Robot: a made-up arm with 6 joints. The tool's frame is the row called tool.
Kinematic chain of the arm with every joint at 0, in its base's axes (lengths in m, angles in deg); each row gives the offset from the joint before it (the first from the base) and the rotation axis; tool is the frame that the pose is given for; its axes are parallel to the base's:
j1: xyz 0 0 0.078 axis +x
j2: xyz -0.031 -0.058 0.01 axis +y
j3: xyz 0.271 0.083 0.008 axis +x
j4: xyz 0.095 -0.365 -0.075 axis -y
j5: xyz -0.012 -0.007 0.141 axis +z
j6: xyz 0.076 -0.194 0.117 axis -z
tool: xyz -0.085 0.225 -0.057
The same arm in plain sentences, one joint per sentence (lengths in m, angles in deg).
The arm has six revolute joints in a row. What follows holds with every joint at zero, and every direction is one of the base frame's. The first joint lies 0.078 m along +z from the base frame's origin and turns about +x. The second joint lies 0.031 m along -x and 0.058 m along -y and 0.01 m along +z from the first joint and turns about +y. The third joint lies 0.271 m along +x and 0.083 m along +y and 0.008 m along +z from the second joint and turns about +x. The fourth joint lies 0.095 m along +x and 0.365 m along -y and 0.075 m along -z from the third joint and turns about -y. The fifth joint lies 0.012 m along -x and 0.007 m along -y and 0.141 m along +z from the fourth joint and turns about +z. The sixth joint lies 0.076 m along +x and 0.194 m along -y and 0.117 m along +z from the fifth joint and turns about -z. The tool frame, which is the frame that the pose is given for, lies 0.085 m along -x and 0.225 m along +y and 0.057 m along -z from the sixth joint; its axes are parallel to the base frame's.
